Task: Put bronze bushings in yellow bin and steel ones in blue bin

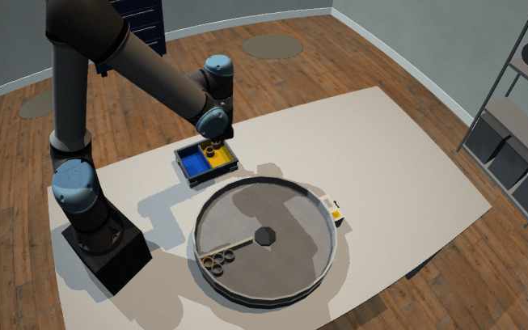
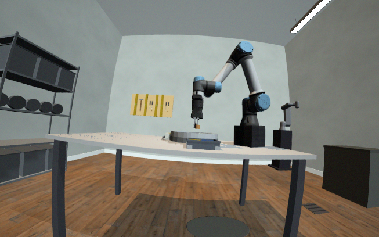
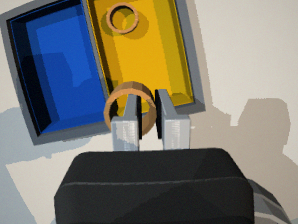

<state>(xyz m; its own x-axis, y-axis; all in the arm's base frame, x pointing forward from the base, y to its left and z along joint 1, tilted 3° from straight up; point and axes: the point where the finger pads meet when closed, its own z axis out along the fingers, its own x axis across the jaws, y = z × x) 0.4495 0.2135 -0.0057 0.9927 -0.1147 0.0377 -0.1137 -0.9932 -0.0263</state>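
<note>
Right now my hand is 4 cm past the bin, 3 cm to the right of it and 11 cm above it. Round my hand: round grey turntable (1 cm ahead, 34 cm to the right, 8 cm below).
</note>
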